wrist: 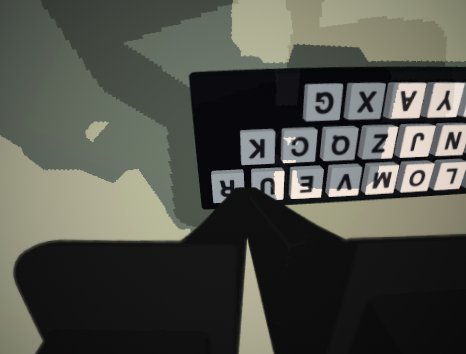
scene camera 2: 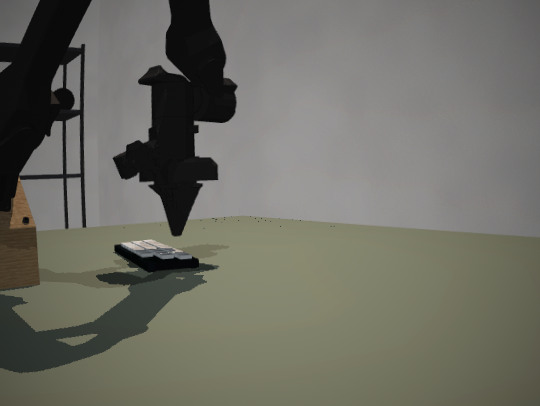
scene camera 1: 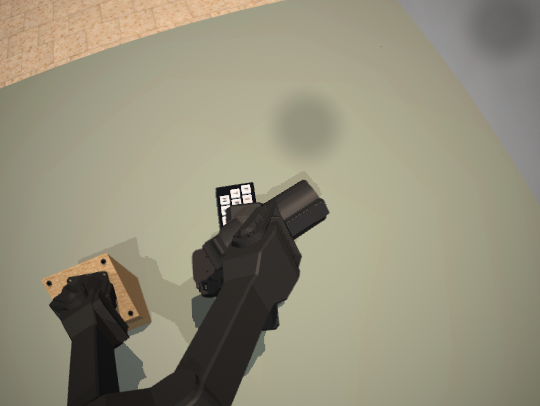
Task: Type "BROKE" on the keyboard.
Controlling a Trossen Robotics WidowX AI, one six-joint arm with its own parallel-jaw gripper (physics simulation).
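Seen in the pictures: gripper, fingertip midpoint: (wrist: 244, 198) (scene camera 2: 176, 236); arm's base at its link origin: (scene camera 1: 92, 293).
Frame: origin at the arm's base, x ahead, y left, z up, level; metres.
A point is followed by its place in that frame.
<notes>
The black keyboard (scene camera 1: 220, 193) {x 0.226, y 0.163, z -0.099 m} (scene camera 2: 165, 264) {x 0.223, y -0.039, z -0.103 m} (wrist: 235, 100) {x 0.214, y -0.017, z -0.099 m} lies flat on the green surface with pale letter keys. In the wrist view its letters appear upside down and its right part is cut off. The R key (wrist: 226, 181) {x 0.252, y -0.027, z -0.094 m} is partly covered by the fingertips, the K key (wrist: 257, 147) {x 0.237, y -0.010, z -0.094 m} is above it, and the E key (wrist: 306, 182) {x 0.259, y 0.014, z -0.094 m} and O key (wrist: 416, 177) {x 0.265, y 0.075, z -0.094 m} are to the right. I cannot see a B key. My gripper (scene camera 2: 176, 234) {x 0.249, y -0.019, z -0.069 m} (wrist: 244, 198) {x 0.249, y -0.019, z -0.069 m} is shut and empty, its tip a little above the keyboard, appearing between R and U. The arm hides part of the keyboard in scene camera 1.
A wooden block (scene camera 1: 134, 300) {x 0.054, y -0.014, z -0.043 m} (scene camera 2: 17, 255) {x 0.032, y -0.044, z -0.075 m} with a dark arm part on top stands left of the keyboard in both scene views. A dark shelf rack (scene camera 2: 83, 150) stands at the back left near a grey wall (scene camera 2: 375, 110).
</notes>
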